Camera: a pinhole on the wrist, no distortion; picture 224 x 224 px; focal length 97.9 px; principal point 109.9 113.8 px. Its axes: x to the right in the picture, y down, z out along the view. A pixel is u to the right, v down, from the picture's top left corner.
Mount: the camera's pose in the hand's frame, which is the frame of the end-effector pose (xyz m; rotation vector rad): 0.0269 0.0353 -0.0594 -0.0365 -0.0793 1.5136
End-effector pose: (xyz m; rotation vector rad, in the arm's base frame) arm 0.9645 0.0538 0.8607 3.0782 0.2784 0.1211
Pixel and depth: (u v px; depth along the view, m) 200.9 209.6 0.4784
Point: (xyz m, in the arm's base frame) 0.6427 -0.5292 0.4603
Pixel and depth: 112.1 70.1 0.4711
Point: 1.2011 0.0512 0.4526
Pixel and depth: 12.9 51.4 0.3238
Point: 1.1194 0.3768 0.5899
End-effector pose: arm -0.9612 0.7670 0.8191 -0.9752 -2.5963 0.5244
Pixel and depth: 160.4 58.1 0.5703
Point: -1.2510 1.0716 0.2635
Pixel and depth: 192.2 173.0 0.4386
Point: -0.7063 0.7999 0.2727
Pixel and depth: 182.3 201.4 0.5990
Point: -0.5182 0.6397 0.0641
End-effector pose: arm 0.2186 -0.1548 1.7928 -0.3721 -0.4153 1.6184
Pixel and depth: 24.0 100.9 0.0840
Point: 0.2412 -0.1254 1.8327
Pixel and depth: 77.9 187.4 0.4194
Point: 0.1719 -0.4881 2.1271
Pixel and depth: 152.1 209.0 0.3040
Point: -0.0176 -0.4601 1.9061
